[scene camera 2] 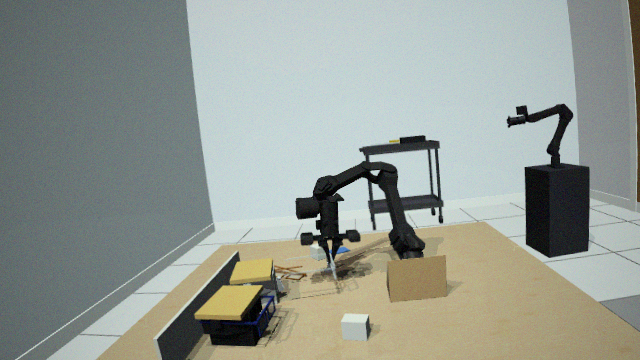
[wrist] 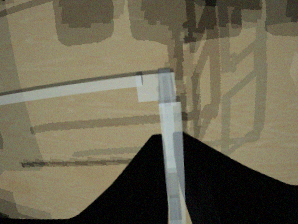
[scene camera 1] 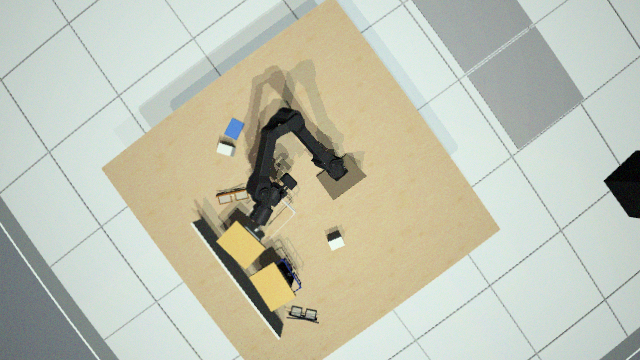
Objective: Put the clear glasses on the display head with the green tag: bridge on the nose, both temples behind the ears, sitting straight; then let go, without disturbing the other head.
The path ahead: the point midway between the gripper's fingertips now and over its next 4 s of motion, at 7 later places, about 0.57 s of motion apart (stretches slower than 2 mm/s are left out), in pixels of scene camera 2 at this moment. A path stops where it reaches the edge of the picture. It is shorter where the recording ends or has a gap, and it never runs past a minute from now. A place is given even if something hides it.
My gripper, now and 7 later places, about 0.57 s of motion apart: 330, 262; 331, 266; 327, 267; 321, 268; 315, 269; 309, 270; 302, 271; 295, 272
